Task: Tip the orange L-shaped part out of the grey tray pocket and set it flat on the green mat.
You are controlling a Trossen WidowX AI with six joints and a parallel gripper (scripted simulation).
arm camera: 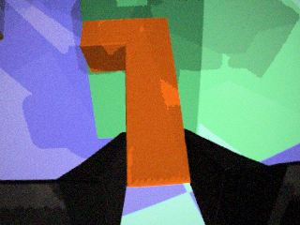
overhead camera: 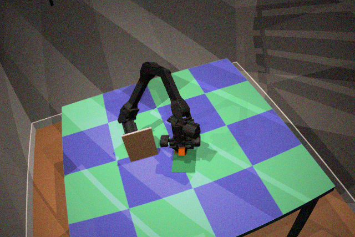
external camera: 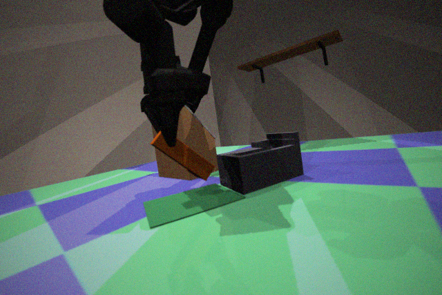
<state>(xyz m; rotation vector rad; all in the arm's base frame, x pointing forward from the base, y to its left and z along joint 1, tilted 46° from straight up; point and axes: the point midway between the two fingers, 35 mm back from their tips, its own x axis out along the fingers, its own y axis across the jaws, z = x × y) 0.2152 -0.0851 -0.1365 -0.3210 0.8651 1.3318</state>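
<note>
The dark green mat is 1 cm ahead of my gripper tip, 2 cm to the left of it and 11 cm below it. Round my gripper tip: orange L-shaped part: 4 cm to the left, 3 cm below.
</note>
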